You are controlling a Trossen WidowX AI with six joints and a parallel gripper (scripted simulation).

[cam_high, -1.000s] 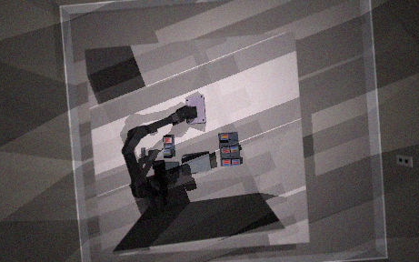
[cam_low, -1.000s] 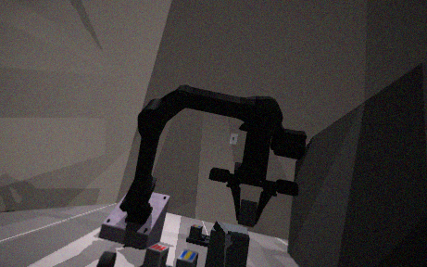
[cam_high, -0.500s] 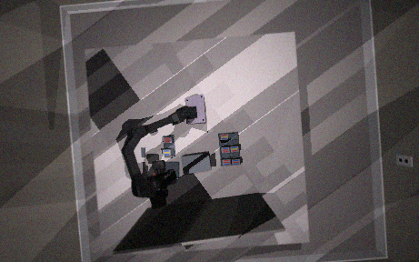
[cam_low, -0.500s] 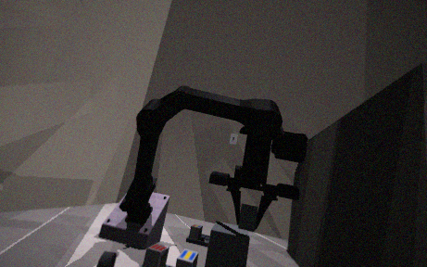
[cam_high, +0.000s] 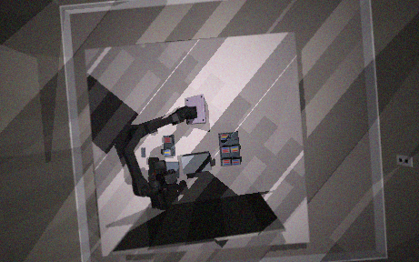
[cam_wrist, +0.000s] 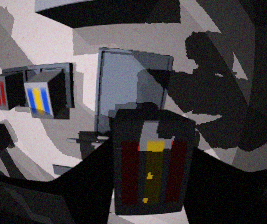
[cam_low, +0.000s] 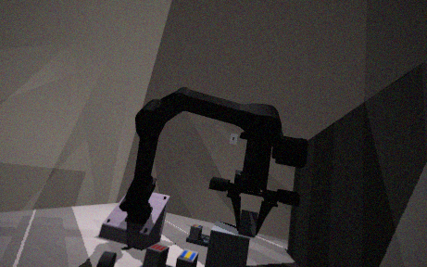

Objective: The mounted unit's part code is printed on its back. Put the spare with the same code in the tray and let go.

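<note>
My gripper tip is now 12 cm above the flat grey tray. From my gripper tip the other things lie so: grey mounted unit (19 cm to the left, 8 cm below, 4 cm behind).
</note>
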